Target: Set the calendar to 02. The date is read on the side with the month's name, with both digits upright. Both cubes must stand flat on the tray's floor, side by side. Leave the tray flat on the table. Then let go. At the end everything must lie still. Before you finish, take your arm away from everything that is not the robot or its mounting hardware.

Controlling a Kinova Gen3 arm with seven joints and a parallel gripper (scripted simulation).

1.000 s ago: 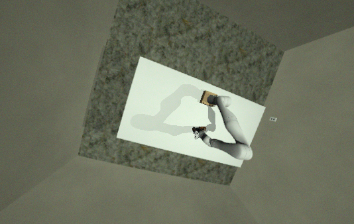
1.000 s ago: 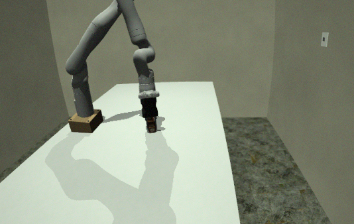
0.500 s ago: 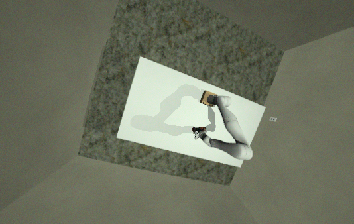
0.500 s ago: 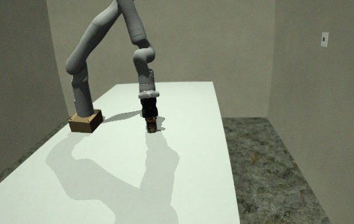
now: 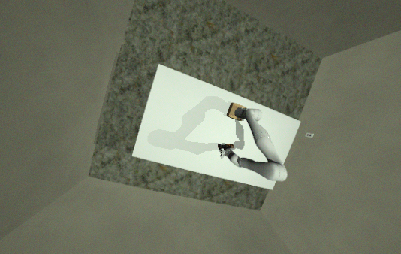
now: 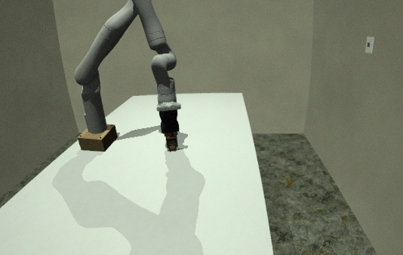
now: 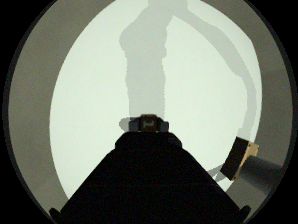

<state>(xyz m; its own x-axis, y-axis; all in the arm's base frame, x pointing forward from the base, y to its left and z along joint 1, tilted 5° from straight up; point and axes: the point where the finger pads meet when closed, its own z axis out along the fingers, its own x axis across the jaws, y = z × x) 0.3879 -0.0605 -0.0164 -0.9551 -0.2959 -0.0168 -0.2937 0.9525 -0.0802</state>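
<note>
Now: hand 11 cm to the right of the brown tray, 3 cm past it and 2 cm above it. From my hand the other things lie so: brown calendar cube: 1 cm below.
</note>
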